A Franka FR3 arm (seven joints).
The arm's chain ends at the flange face. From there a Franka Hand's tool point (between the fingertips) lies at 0.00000 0.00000 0.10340 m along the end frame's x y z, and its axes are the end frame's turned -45 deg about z.
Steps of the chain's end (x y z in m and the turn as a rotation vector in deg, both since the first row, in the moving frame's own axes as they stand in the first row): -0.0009 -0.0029 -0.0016 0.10 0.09 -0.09; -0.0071 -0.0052 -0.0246 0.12 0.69 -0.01; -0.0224 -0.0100 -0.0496 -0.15 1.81 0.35; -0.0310 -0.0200 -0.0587 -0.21 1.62 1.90; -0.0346 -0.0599 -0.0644 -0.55 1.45 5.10
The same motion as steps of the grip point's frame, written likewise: 0.0017 -0.0027 -0.0016 0.01 0.13 -0.09; -0.0003 -0.0080 -0.0246 -0.40 0.57 -0.01; -0.0067 -0.0204 -0.0497 -1.39 1.17 0.35; -0.0060 -0.0337 -0.0587 -1.29 1.00 1.90; 0.0189 -0.0642 -0.0644 -1.41 0.64 5.10
